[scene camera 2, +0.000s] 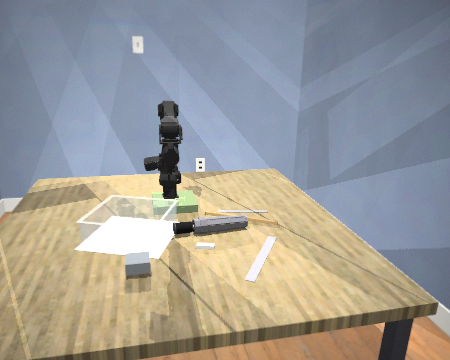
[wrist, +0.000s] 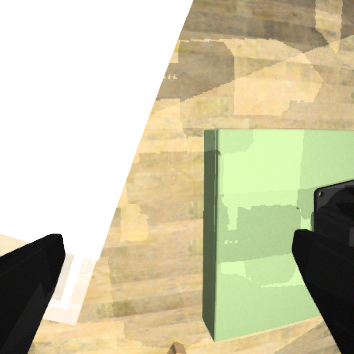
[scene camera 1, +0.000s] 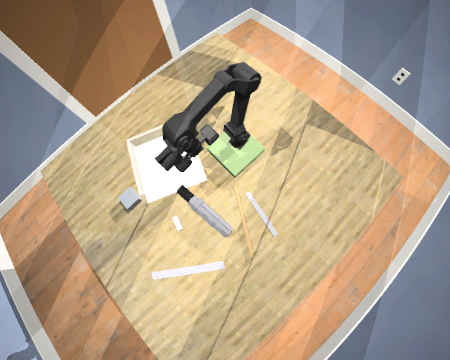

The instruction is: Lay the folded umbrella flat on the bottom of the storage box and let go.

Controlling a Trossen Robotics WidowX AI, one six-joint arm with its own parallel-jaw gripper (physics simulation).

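Places are measured from the arm's base along level axes (x right, y ahead, z up), in millimetres.
Pixels of known places: gripper, fingertip midpoint: [scene camera 2: 164, 190] [wrist: 179, 243] [scene camera 1: 200, 152]; arm's base at its link origin: [scene camera 2: 170, 195] [wrist: 341, 215] [scene camera 1: 238, 141].
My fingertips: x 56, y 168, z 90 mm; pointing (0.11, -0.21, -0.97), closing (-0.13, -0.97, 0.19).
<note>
For each thing: its top centre in the pictures, then the offset to it from my fingertips.
- folded umbrella at its top centre: [scene camera 2: 211, 217] [scene camera 1: 202, 209] dx -141, dy +158, dz -65 mm
- storage box at its top centre: [scene camera 2: 131, 210] [scene camera 1: 160, 154] dx +137, dy +103, dz -26 mm
- grey block at its top centre: [scene camera 2: 137, 257] [scene camera 1: 128, 198] dx +147, dy +335, dz -87 mm
- small white piece at its top centre: [scene camera 2: 205, 244] [scene camera 1: 177, 223] dx -87, dy +270, dz -111 mm
- tan stick at its top centre: [scene camera 2: 240, 216] [scene camera 1: 243, 220] dx -288, dy +85, dz -111 mm
- thin pale strip at its top centre: [scene camera 1: 261, 213] [scene camera 2: 242, 211] dx -327, dy +15, dz -121 mm
- wider white strip at its top centre: [scene camera 2: 262, 255] [scene camera 1: 187, 270] dx -246, dy +385, dz -120 mm
The folded umbrella [scene camera 1: 210, 216] [scene camera 2: 220, 225], grey with a black handle, lies on the table outside the storage box, its handle end close to the box's near corner. The storage box [scene camera 1: 132, 156] [scene camera 2: 95, 209] has pale, see-through walls; a bright white surface [scene camera 1: 167, 180] [scene camera 2: 125, 235] [wrist: 75, 100] shows at it, and I cannot tell whether this is its bottom. My gripper [scene camera 1: 174, 164] [wrist: 179, 243] is open and empty, held above the table at the box, away from the umbrella. Its fingers are hard to make out in scene camera 2.
A green slab [scene camera 1: 237, 162] [scene camera 2: 185, 202] [wrist: 260, 170] lies under the arm's base. A grey block [scene camera 1: 130, 199] [scene camera 2: 137, 264] stands near the box. A small white piece [scene camera 1: 177, 223] [scene camera 2: 205, 246], a tan stick [scene camera 1: 243, 220], a thin pale strip [scene camera 1: 261, 214] and a wider white strip [scene camera 1: 188, 270] [scene camera 2: 261, 259] lie around the umbrella.
</note>
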